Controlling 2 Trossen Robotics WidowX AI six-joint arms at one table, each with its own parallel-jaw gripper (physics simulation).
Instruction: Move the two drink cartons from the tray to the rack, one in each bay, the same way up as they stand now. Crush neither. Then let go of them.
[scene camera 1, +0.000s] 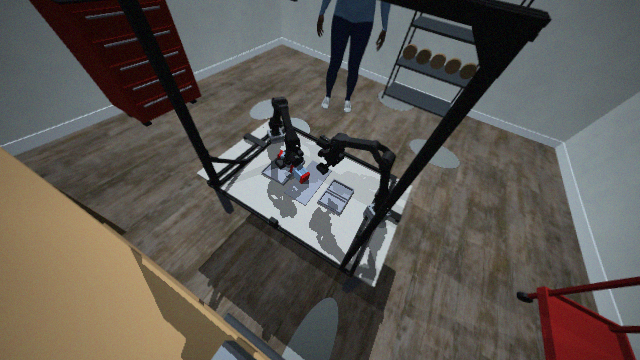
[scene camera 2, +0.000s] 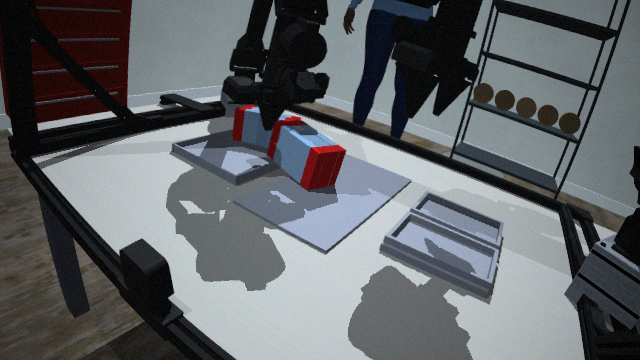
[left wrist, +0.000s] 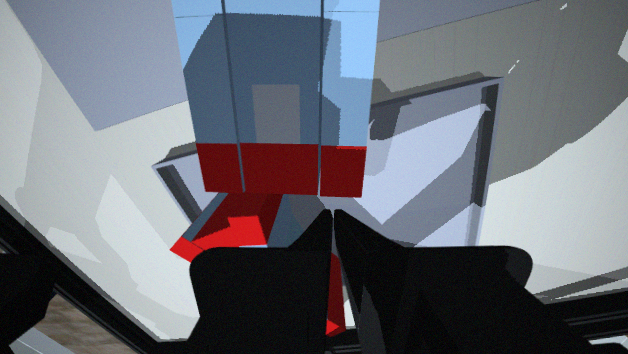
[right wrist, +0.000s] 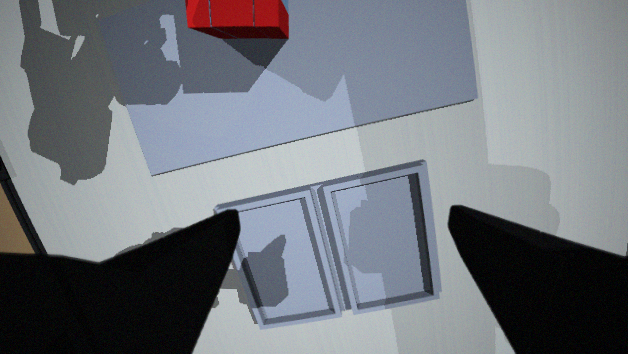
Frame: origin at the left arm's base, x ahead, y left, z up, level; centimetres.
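Seen in the pictures: left gripper, between the fingertips: (scene camera 1: 288, 164) (scene camera 2: 267, 129) (left wrist: 331, 216); right gripper, between the fingertips: (scene camera 1: 327, 170) (scene camera 2: 423, 116) (right wrist: 343, 218); left arm's base, origin of its link: (scene camera 1: 275, 132); right arm's base, origin of its link: (scene camera 2: 637, 256).
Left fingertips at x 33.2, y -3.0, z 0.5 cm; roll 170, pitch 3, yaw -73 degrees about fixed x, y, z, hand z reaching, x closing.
Offsets run from my left fingertips to a thing's top centre.
One blue carton with red ends @[dy +4.6, dx +7.6, dz +2.6 cm] (scene camera 1: 300, 172) (scene camera 2: 295, 150) (left wrist: 280, 115) (right wrist: 235, 15) lies lengthwise, its near end over the flat grey plate (scene camera 2: 325, 235) (right wrist: 225, 135). A second such carton @[dy +2.1, dx -6.7, dz +1.4 cm] (scene camera 1: 281, 155) (scene camera 2: 255, 127) (left wrist: 245, 227) is behind it at the tray @[dy -1.6, dx -4.0, dz -4.5 cm] (scene camera 1: 273, 178) (scene camera 2: 205, 164) (left wrist: 492, 150), partly hidden by my left gripper. My left gripper (scene camera 2: 270, 127) (left wrist: 331, 216) is shut and empty, tips low beside the cartons. My right gripper (scene camera 2: 424, 115) (right wrist: 343, 218) is open and empty, high above the table. Both bays of the rack @[dy +20.2, dx +30.7, dz -4.0 cm] (scene camera 1: 330, 208) (scene camera 2: 435, 270) (right wrist: 332, 245) are empty.
The plate lies between tray and rack. Black frame rails (scene camera 2: 420, 150) edge the table. A black block (scene camera 2: 146, 272) sits on the near rail. A person (scene camera 1: 345, 55) stands behind the table, with a shelf unit at the back right and a red drawer cabinet (scene camera 1: 155, 60) at the left.
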